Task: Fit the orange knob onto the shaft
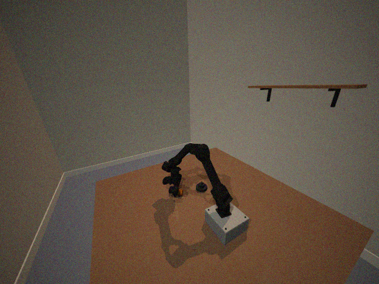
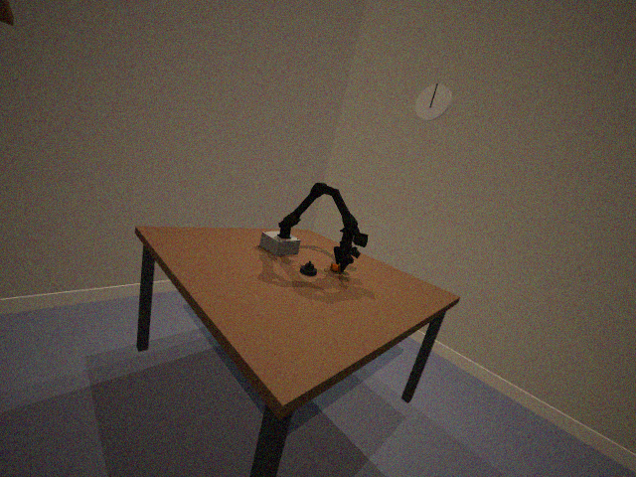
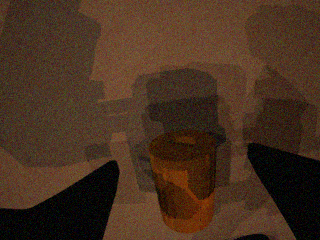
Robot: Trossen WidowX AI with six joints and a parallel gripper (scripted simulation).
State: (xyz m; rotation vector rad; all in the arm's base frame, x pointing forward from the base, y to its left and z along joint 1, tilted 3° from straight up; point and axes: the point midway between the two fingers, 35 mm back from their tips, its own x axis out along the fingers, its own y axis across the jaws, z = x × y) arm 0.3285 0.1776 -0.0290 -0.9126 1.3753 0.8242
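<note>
Right now my gripper tip is 10 mm past the orange knob and 10 mm to the left of it. Round my gripper tip: round pedestal 10 mm behind, 200 mm to the right, 10 mm above.
</note>
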